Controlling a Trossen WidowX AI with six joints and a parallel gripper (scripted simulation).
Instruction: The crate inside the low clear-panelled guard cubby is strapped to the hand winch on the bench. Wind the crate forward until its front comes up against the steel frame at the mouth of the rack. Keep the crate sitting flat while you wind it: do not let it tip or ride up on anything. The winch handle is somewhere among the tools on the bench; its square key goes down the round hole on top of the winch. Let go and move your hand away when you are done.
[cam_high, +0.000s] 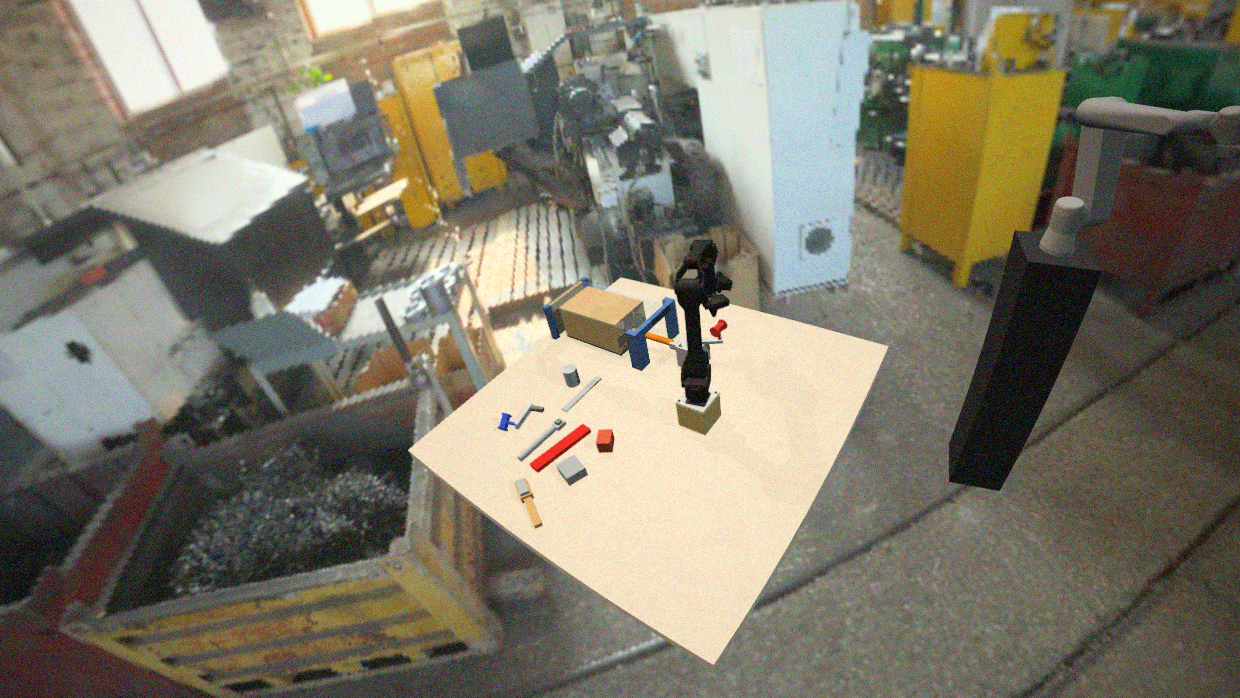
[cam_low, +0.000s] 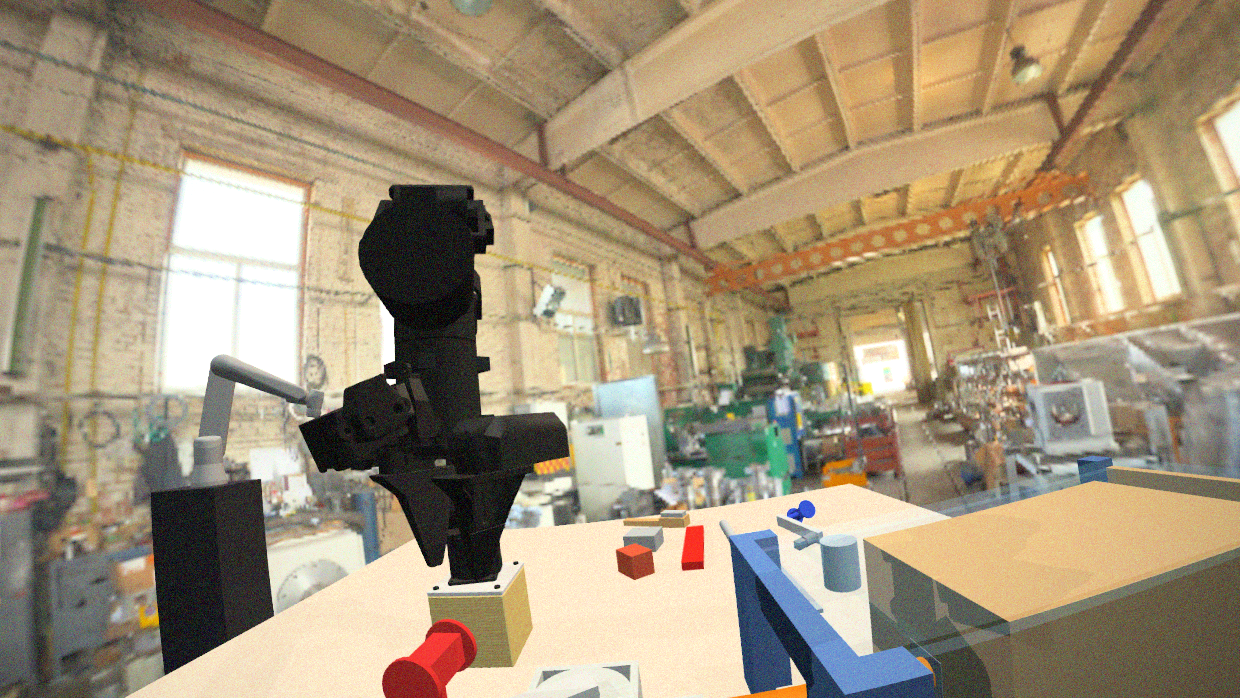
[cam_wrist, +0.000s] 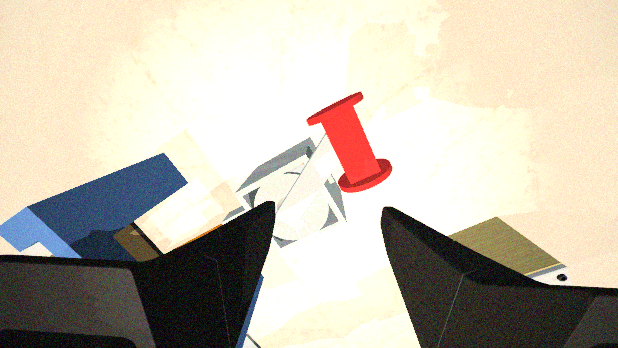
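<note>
Right now my gripper tip is 80 mm above the red knob and 20 mm past it. The rest, counted from my gripper tip: red-knobbed winch handle (110 mm below, 10 mm to the left, 10 mm ahead); then blue steel frame (230 mm ahead, 100 mm below, 10 mm to the right); then grey winch (180 mm below, 50 mm ahead, 20 mm to the left).
</note>
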